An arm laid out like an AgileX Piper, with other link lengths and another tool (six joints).
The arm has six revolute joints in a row. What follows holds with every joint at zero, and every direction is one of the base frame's. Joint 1 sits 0.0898 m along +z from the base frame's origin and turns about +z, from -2.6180 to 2.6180 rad. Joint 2 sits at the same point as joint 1 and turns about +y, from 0.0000 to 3.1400 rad. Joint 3 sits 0.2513 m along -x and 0.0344 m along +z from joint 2 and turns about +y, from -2.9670 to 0.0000 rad. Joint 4 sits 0.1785 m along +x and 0.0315 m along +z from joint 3 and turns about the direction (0.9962, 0, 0.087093), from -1.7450 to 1.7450 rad. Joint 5 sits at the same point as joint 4 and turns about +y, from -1.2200 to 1.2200 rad. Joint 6 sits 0.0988 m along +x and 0.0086 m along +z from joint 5 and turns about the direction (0.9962, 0, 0.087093), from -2.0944 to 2.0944 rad. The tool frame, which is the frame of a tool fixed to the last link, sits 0.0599 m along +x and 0.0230 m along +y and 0.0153 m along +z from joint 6; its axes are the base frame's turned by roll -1.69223, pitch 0.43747 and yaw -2.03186 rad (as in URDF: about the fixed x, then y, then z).
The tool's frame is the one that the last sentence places.
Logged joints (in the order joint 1, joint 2, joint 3, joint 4, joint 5, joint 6), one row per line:
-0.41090, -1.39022, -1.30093, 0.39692, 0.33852, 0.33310
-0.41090, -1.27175, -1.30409, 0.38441, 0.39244, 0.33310
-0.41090, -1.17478, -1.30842, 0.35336, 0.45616, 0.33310
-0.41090, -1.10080, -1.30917, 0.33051, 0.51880, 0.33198
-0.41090, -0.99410, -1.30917, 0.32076, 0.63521, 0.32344
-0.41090, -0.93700, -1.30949, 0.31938, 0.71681, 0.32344
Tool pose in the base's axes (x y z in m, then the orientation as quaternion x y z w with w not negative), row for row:
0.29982, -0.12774, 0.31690, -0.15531, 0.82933, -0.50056, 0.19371
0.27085, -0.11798, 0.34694, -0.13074, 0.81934, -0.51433, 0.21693
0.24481, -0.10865, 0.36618, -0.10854, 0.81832, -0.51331, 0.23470
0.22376, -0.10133, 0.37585, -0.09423, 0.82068, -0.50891, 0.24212
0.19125, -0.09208, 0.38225, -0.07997, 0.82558, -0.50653, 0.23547
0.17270, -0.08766, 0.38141, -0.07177, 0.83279, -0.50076, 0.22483
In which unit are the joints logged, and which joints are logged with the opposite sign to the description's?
The joints are logged in radians. Opposite sign: joint 2, joint 4.
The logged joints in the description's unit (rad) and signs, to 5 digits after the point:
-0.41090, 1.39022, -1.30093, -0.39692, 0.33852, 0.33310
-0.41090, 1.27175, -1.30409, -0.38441, 0.39244, 0.33310
-0.41090, 1.17478, -1.30842, -0.35336, 0.45616, 0.33310
-0.41090, 1.10080, -1.30917, -0.33051, 0.51880, 0.33198
-0.41090, 0.99410, -1.30917, -0.32076, 0.63521, 0.32344
-0.41090, 0.93700, -1.30949, -0.31938, 0.71681, 0.32344

